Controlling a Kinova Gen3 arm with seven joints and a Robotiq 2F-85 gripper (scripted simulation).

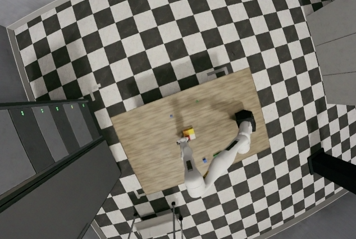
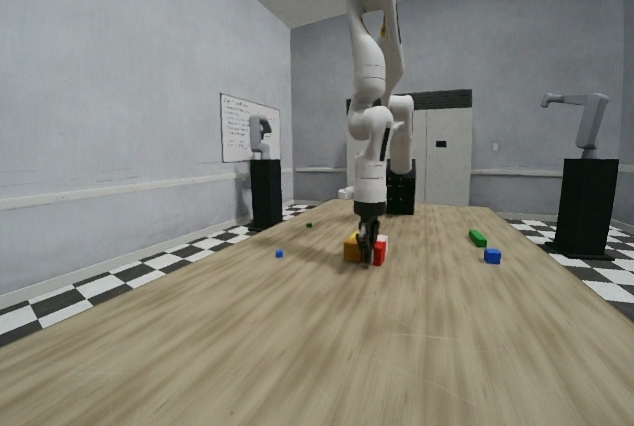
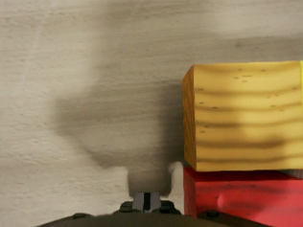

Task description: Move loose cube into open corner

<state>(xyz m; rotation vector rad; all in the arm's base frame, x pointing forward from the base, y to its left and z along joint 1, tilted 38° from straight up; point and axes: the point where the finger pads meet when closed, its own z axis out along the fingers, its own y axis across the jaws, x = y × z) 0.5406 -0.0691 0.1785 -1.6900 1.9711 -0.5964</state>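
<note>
The red cube is 50 mm behind my hand, 10 mm to the left of it and 10 mm below it. The rest, counted from my hand: green block: 320 mm to the left, 250 mm behind, 20 mm below.
</note>
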